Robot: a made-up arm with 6 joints. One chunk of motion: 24 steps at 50 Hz.
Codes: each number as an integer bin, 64 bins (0 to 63) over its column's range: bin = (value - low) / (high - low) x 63, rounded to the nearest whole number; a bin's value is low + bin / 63 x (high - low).
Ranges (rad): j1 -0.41..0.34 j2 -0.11..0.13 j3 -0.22..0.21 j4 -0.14..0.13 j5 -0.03..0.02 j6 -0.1..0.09
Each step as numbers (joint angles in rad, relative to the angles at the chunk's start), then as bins.
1 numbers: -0.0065 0.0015 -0.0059 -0.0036 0.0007 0.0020
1 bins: 34 29 31 32 39 34
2 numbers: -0.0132 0.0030 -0.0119 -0.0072 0.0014 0.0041
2 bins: 33 30 30 31 40 35
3 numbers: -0.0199 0.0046 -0.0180 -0.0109 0.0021 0.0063
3 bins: 33 30 30 30 40 35
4 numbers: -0.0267 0.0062 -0.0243 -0.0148 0.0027 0.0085
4 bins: 32 31 29 29 41 36
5 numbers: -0.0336 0.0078 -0.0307 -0.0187 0.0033 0.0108
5 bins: 32 31 28 28 42 37
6 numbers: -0.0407 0.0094 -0.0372 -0.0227 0.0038 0.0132
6 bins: 31 31 27 27 43 38
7 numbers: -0.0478 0.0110 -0.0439 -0.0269 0.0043 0.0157
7 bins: 30 32 26 26 43 38
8 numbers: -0.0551 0.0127 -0.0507 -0.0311 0.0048 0.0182
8 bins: 30 32 25 25 44 39
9 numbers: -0.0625 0.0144 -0.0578 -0.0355 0.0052 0.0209
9 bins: 29 33 24 24 44 40
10 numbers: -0.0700 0.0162 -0.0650 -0.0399 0.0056 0.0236
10 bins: 29 33 23 23 45 41
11 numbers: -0.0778 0.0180 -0.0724 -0.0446 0.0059 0.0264
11 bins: 28 34 22 22 45 42
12 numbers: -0.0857 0.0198 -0.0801 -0.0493 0.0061 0.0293
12 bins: 27 34 20 21 45 43
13 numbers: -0.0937 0.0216 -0.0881 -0.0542 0.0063 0.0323
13 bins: 27 35 19 20 46 44
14 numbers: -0.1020 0.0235 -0.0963 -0.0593 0.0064 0.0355
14 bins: 26 35 18 19 46 45
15 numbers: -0.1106 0.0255 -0.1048 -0.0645 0.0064 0.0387
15 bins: 25 36 17 18 46 46
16 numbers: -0.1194 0.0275 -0.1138 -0.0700 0.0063 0.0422
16 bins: 24 36 16 16 46 47
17 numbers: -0.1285 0.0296 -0.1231 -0.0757 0.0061 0.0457
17 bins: 24 37 14 15 45 48
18 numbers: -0.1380 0.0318 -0.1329 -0.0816 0.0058 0.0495
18 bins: 23 37 13 14 45 50
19 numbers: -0.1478 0.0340 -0.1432 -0.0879 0.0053 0.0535
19 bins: 22 38 11 12 44 51
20 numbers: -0.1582 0.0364 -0.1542 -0.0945 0.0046 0.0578
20 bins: 21 38 10 11 44 52
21 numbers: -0.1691 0.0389 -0.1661 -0.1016 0.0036 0.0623
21 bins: 20 39 8 9 42 54
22 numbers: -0.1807 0.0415 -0.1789 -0.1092 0.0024 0.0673
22 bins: 19 40 6 7 41 55
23 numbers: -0.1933 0.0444 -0.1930 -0.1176 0.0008 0.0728
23 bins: 18 41 4 5 39 57
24 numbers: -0.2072 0.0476 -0.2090 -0.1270 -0.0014 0.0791
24 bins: 17 41 2 3 36 59
